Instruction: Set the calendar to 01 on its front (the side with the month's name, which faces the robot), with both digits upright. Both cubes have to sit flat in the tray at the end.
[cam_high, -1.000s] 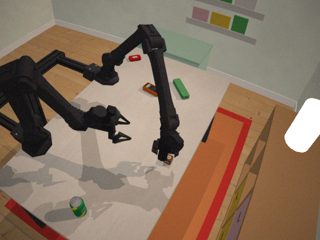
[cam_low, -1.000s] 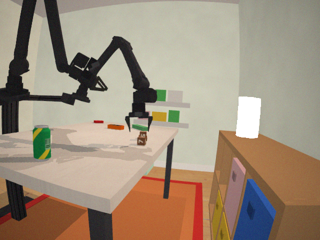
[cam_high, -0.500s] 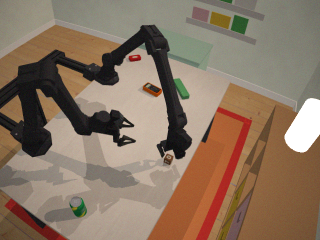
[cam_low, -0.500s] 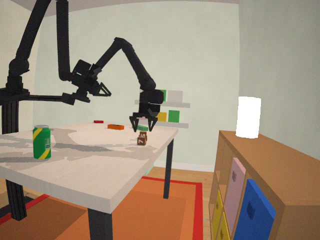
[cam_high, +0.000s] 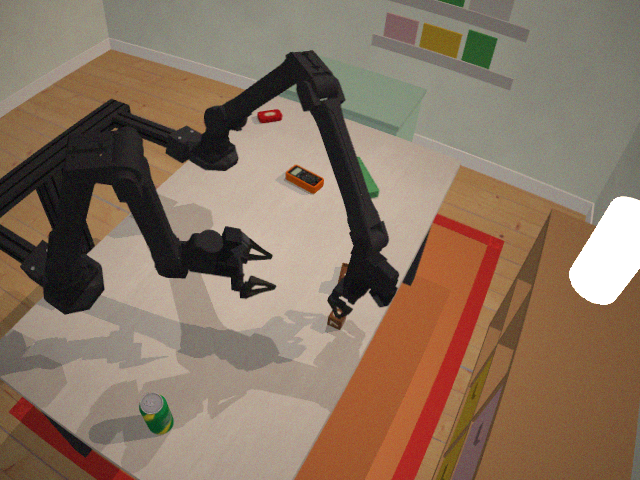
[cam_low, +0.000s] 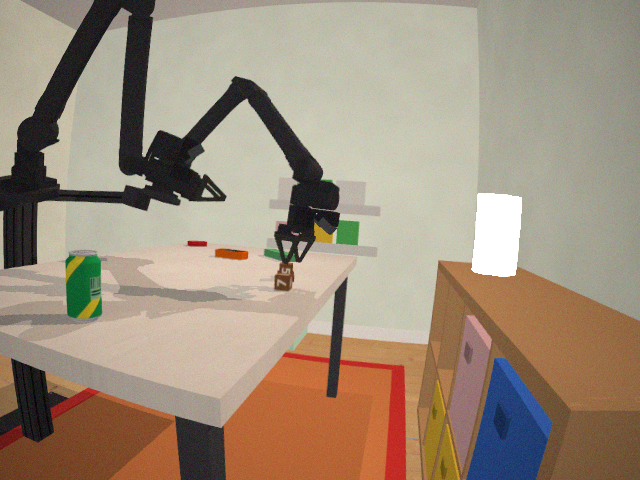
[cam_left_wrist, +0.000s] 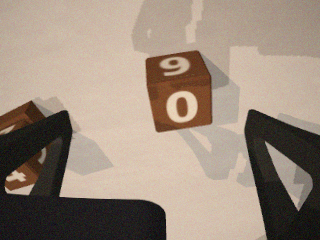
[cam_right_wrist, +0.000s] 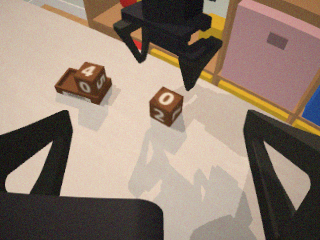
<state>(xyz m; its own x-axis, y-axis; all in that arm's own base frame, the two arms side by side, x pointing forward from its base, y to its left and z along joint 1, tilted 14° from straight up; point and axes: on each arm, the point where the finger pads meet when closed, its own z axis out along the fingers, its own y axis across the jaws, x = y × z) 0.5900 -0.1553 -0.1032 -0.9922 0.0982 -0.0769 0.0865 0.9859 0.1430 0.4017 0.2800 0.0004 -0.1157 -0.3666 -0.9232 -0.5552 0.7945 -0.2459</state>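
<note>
The brown tray is 6 cm behind my left hand, 14 cm to the left of it and 7 cm below it. Also, from my left hand: red item 71 cm behind, 74 cm to the left, 6 cm below; brown number cube 2 cm behind, 2 cm to the right, 6 cm below; orange multimeter 38 cm behind, 46 cm to the left, 6 cm below.
</note>
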